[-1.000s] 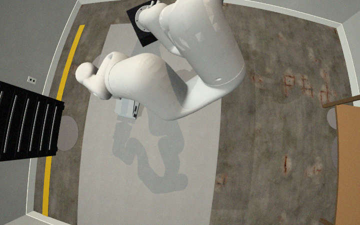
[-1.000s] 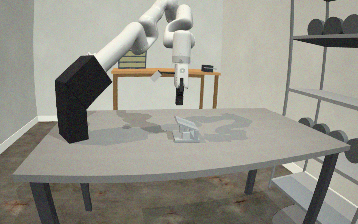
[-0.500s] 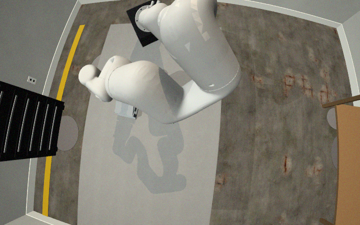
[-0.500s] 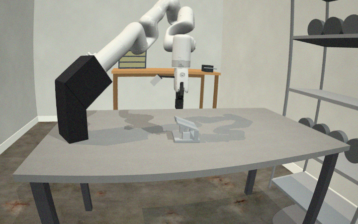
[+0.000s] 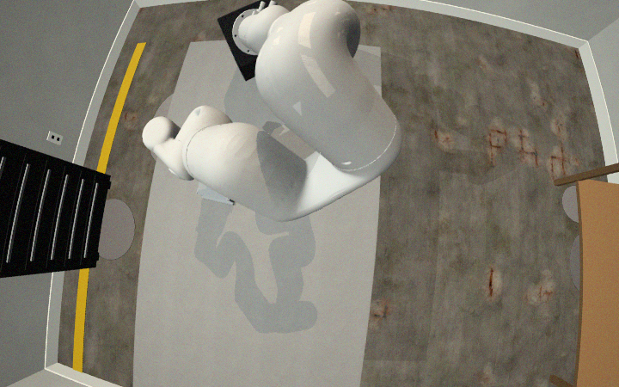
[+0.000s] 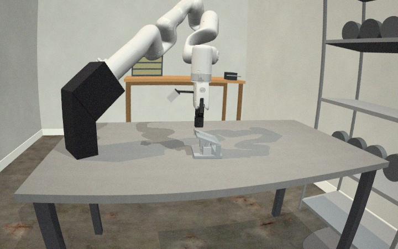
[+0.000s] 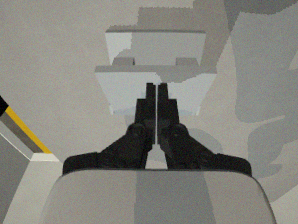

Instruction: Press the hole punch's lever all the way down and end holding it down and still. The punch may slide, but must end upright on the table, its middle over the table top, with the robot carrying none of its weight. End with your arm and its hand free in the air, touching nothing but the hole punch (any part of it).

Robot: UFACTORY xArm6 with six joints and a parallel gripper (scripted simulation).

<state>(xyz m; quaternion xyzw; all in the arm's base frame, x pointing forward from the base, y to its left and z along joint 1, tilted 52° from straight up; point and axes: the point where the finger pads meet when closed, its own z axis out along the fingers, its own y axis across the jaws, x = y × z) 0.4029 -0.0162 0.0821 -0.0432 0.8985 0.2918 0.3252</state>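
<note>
Now: hand 7 cm above the hole punch lever, 3 cm short of it and 1 cm to the right of it. Round my hand: hole punch 9 cm below, 4 cm ahead, 1 cm to the left.
</note>
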